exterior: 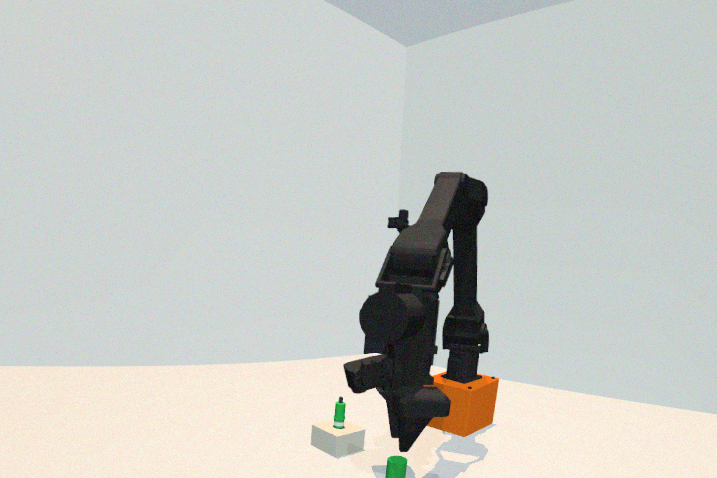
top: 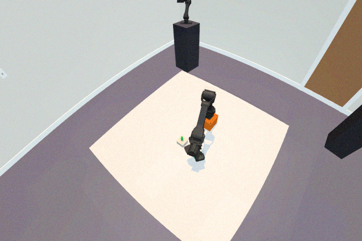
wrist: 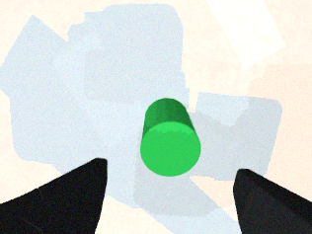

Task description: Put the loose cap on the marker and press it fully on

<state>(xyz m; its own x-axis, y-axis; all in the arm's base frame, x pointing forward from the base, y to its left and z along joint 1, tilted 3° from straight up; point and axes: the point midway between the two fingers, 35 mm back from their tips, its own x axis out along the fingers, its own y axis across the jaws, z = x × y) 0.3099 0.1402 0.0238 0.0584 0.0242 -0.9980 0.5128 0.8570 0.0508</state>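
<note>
Right now the green cap is 50 mm below my gripper tip. Round my gripper tip: green marker (20 mm behind, 160 mm to the right); then holder block (20 mm behind, 160 mm to the right, 50 mm below).
</note>
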